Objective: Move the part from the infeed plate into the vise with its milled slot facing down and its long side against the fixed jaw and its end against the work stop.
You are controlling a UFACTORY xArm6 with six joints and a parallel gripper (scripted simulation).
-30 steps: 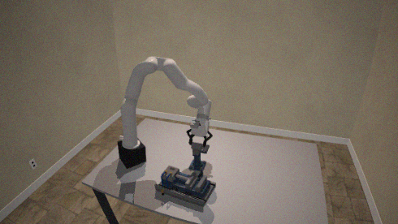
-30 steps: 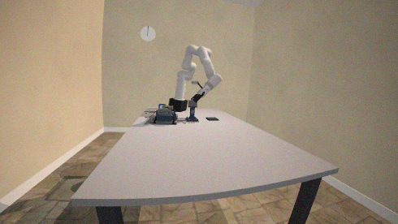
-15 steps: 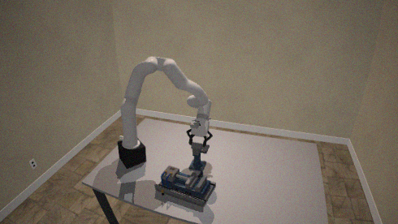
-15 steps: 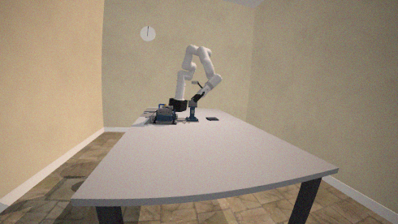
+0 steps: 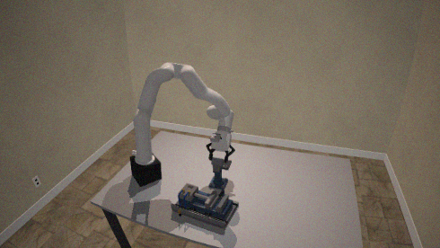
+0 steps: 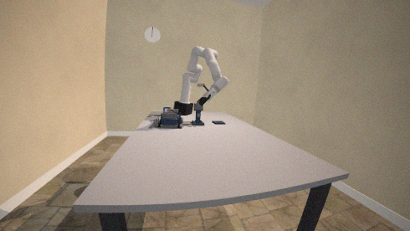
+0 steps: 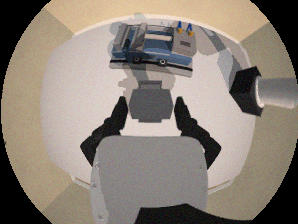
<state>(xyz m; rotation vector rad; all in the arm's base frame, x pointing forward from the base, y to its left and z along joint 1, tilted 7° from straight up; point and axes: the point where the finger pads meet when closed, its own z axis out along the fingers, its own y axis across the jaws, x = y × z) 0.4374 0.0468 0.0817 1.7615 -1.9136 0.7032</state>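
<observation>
Now: hand 20 mm above the part. From my hand the other things lie so: vise (220 mm to the right, 130 mm below, 20 mm behind); dark infeed plate (180 mm to the left, 160 mm below, 20 mm behind).
</observation>
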